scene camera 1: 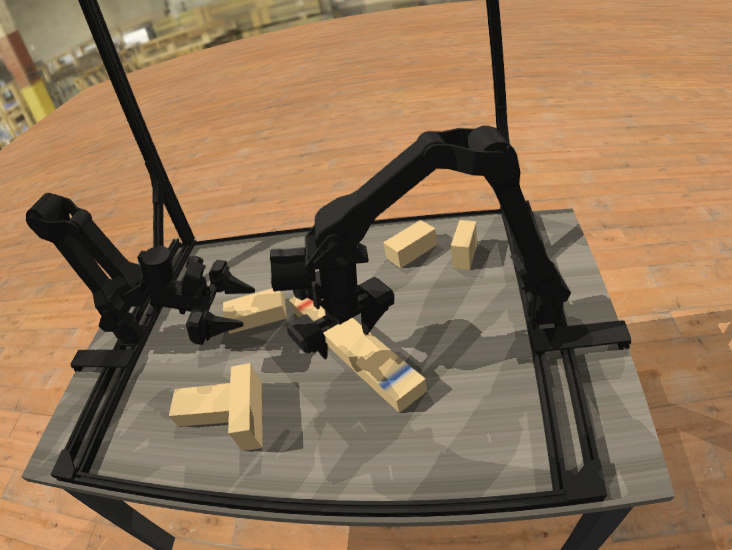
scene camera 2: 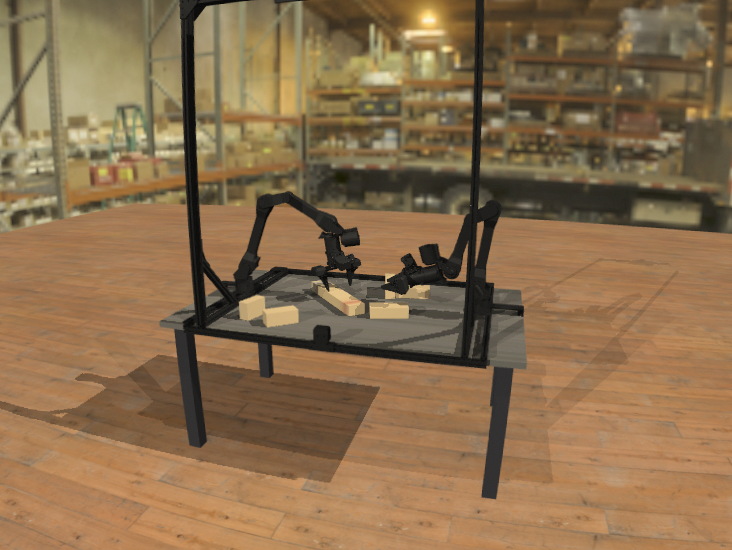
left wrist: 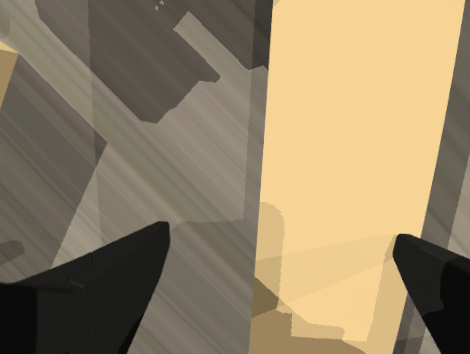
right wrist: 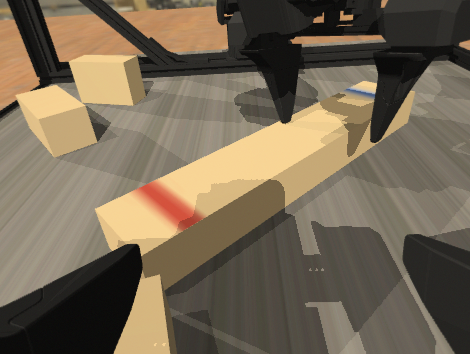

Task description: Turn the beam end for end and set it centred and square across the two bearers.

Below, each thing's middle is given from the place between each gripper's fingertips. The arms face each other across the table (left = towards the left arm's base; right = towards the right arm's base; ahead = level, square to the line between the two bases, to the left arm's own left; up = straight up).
My right hand is 40 mm short of the beam (scene camera 1: pixel 394 380), 190 mm to the right of it and 80 mm above it.
Right now my left hand is 3 cm past the beam and 2 cm above it.
